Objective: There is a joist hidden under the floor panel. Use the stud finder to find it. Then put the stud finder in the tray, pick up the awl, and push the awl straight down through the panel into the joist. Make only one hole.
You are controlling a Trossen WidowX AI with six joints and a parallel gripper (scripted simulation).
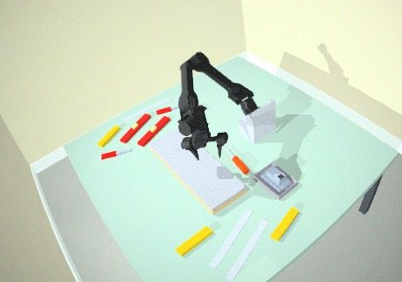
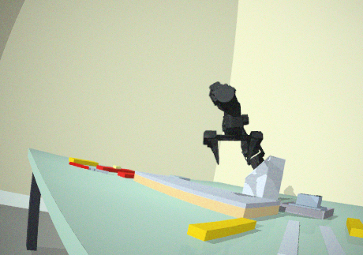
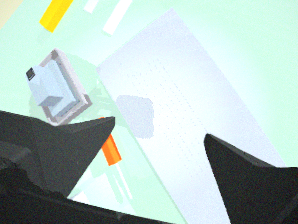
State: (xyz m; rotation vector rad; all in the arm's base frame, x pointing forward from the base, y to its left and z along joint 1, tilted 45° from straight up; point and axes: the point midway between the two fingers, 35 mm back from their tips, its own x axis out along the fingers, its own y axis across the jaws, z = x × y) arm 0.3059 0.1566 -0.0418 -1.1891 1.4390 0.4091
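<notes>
Right now the thin wooden tool is 11 cm behind my gripper tip, 34 cm to the right of it and 12 cm below it. From my gripper tip the other things lie so: orange-handled awl (14 cm behind, 5 cm to the right, 11 cm below); then stud finder (22 cm behind, 19 cm to the left, 8 cm below); then grey tray (21 cm behind, 18 cm to the left, 11 cm below).
</notes>
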